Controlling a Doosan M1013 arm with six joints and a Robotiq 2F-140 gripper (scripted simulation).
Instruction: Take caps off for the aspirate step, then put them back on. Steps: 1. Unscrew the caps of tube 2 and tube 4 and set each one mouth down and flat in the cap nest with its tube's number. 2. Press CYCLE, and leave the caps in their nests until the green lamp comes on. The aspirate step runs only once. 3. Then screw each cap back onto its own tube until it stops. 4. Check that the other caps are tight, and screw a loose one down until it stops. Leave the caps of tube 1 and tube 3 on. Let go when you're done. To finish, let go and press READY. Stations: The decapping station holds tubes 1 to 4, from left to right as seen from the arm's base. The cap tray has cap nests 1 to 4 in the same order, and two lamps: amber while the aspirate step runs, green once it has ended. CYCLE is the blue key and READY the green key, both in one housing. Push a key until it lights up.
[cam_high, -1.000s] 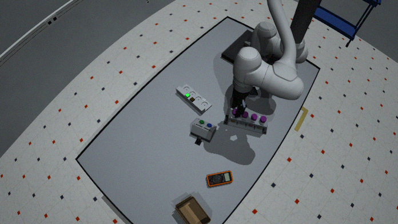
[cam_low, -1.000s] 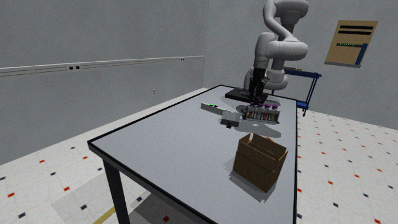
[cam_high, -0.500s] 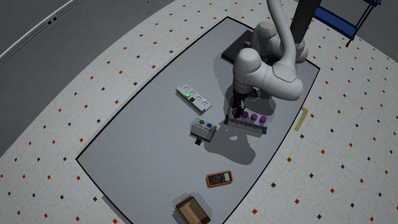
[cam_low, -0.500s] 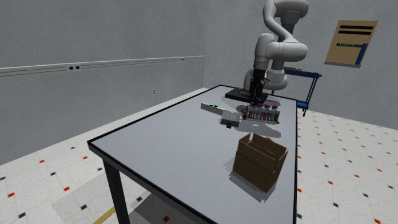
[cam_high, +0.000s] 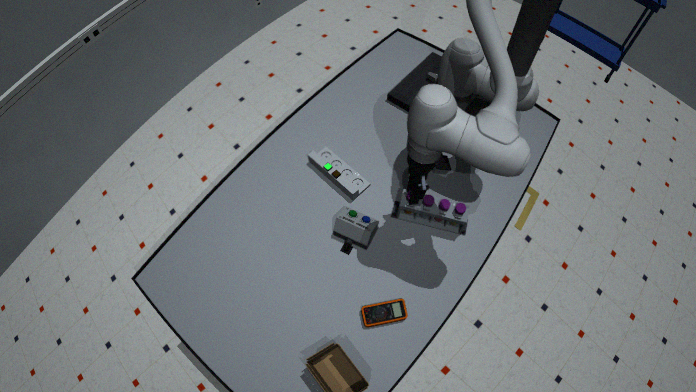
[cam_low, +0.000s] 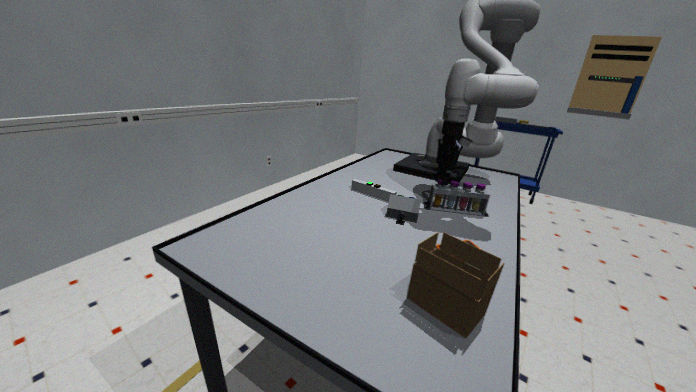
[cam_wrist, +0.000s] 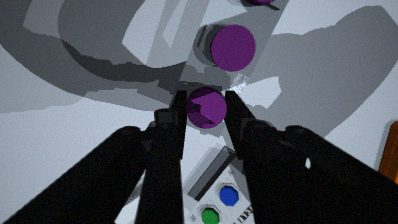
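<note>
The purple cap is 50 mm to the left of my hand, 30 mm below it and 20 mm behind it. From my hand the other things lie so: green key 140 mm ahead, 120 mm to the right, 80 mm below; blue key 130 mm ahead, 80 mm below, 70 mm to the right; key housing 150 mm ahead, 90 mm to the right, 90 mm below.
</note>
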